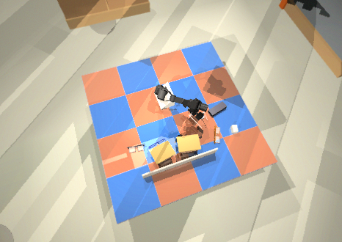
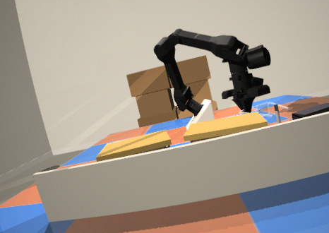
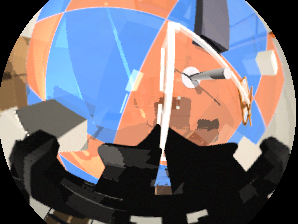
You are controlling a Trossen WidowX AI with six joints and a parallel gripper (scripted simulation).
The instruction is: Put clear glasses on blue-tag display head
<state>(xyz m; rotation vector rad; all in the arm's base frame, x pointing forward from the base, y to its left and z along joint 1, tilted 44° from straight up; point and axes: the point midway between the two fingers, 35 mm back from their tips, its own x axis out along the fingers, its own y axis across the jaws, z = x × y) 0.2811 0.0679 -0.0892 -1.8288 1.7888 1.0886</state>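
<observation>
The upright pin is 40 mm ahead of my gripper tip, 90 mm to the left of it and 30 mm below it. Round my gripper tip: long white wall: 320 mm ahead, 280 mm to the right; then black case: 40 mm ahead, 240 mm to the left, 40 mm below; then white cube: 260 mm ahead, 260 mm to the left, 30 mm below.
</observation>
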